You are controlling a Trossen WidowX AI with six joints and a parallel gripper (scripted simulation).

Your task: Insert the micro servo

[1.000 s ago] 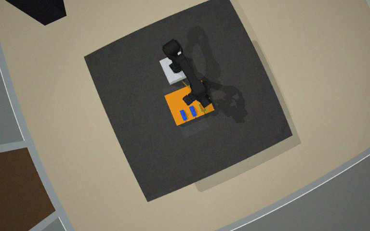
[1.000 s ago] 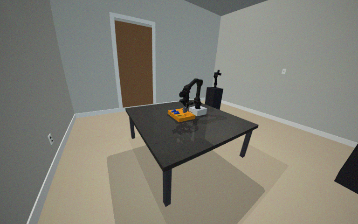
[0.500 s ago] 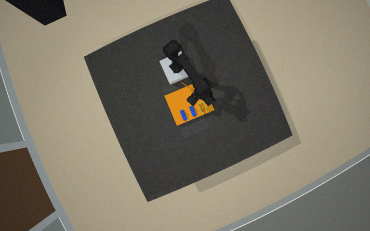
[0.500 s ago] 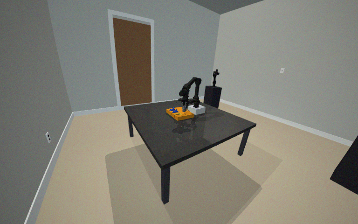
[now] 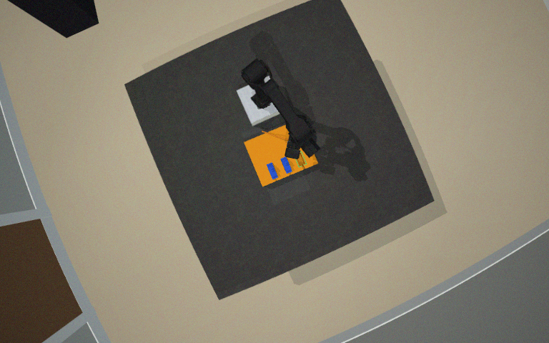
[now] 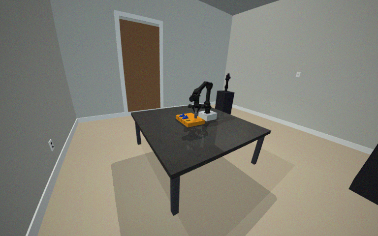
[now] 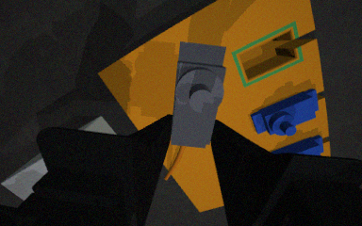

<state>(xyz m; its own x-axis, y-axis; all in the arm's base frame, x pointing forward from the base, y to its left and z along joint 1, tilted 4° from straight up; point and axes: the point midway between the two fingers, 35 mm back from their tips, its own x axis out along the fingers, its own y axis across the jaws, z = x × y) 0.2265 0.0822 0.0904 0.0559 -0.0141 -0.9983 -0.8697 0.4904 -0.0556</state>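
Now: the orange deck 100 mm below my gripper tip, 80 mm to the right of it and 10 mm behind it.
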